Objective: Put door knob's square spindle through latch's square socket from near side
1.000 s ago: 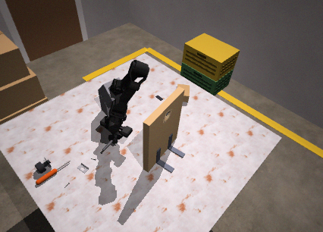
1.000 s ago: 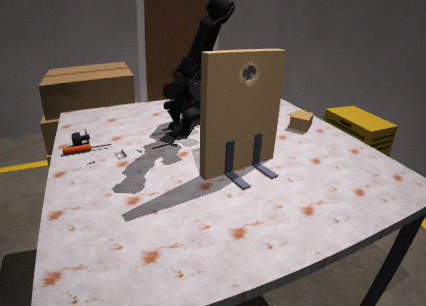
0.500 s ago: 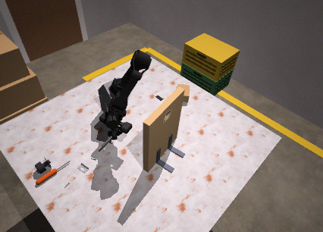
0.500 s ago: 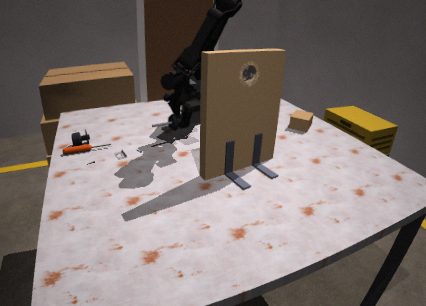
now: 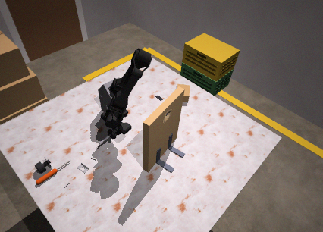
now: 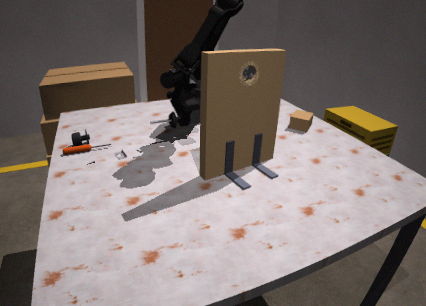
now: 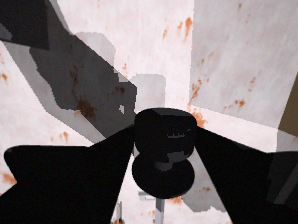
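The black door knob lies 40 mm to the right of my hand, 30 mm below it and 10 mm behind it. Round my hand: orange-handled screwdriver: 340 mm to the right, 160 mm behind, 120 mm below; small wooden block: 580 mm to the left, 150 mm ahead, 110 mm below.
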